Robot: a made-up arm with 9 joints. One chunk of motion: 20 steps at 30 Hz.
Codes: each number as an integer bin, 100 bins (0 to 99) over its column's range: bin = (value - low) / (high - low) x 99, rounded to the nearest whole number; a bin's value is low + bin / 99 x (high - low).
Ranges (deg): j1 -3.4..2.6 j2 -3.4..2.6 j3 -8.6..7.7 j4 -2.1..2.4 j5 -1.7..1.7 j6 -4.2..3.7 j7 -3.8..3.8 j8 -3.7..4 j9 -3..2
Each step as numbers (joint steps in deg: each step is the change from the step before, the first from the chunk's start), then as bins.
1 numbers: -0.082 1.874 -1.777 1.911 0.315 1.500 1.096 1.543 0.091
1 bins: 55 87 41 88 59 71 64 67 61
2 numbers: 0.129 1.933 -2.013 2.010 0.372 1.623 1.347 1.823 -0.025
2 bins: 58 88 40 90 60 73 67 71 59
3 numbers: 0.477 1.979 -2.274 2.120 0.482 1.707 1.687 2.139 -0.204
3 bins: 64 89 38 93 64 74 71 75 55
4 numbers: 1.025 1.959 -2.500 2.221 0.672 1.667 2.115 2.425 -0.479
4 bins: 73 88 37 95 69 74 77 79 50
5 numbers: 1.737 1.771 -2.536 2.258 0.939 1.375 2.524 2.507 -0.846
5 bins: 85 85 37 96 77 70 82 80 43
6 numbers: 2.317 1.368 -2.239 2.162 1.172 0.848 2.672 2.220 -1.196
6 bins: 94 79 39 94 84 63 84 76 36
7 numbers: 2.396 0.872 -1.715 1.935 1.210 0.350 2.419 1.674 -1.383
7 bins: 96 70 42 89 85 57 81 69 32
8 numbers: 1.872 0.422 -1.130 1.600 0.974 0.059 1.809 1.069 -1.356
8 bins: 87 63 45 81 78 53 73 61 33
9 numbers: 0.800 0.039 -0.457 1.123 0.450 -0.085 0.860 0.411 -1.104
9 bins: 69 57 49 71 63 52 61 53 38
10 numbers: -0.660 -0.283 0.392 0.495 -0.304 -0.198 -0.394 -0.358 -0.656
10 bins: 45 51 55 57 41 50 44 43 46
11 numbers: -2.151 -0.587 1.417 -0.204 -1.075 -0.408 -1.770 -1.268 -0.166
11 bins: 21 46 61 42 18 48 26 31 56
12 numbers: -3.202 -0.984 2.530 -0.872 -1.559 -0.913 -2.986 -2.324 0.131
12 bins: 3 40 68 27 4 41 11 18 62
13 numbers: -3.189 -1.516 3.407 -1.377 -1.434 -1.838 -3.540 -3.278 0.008
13 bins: 3 31 73 16 8 30 3 5 60
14 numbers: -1.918 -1.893 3.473 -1.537 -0.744 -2.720 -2.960 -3.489 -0.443
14 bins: 24 25 73 12 28 19 11 3 51
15 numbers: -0.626 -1.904 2.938 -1.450 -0.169 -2.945 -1.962 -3.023 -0.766
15 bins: 46 25 70 14 45 16 24 9 44
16 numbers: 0.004 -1.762 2.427 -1.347 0.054 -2.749 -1.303 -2.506 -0.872
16 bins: 56 27 67 17 51 18 33 15 42
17 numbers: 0.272 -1.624 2.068 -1.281 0.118 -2.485 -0.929 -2.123 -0.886
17 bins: 61 29 65 18 53 21 37 20 42
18 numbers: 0.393 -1.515 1.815 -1.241 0.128 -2.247 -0.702 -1.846 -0.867
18 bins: 63 31 63 19 53 24 40 24 42
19 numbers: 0.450 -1.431 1.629 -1.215 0.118 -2.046 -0.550 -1.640 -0.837
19 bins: 64 32 62 19 53 27 42 26 43
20 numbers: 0.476 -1.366 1.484 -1.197 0.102 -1.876 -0.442 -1.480 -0.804
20 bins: 64 34 61 20 52 29 44 29 43
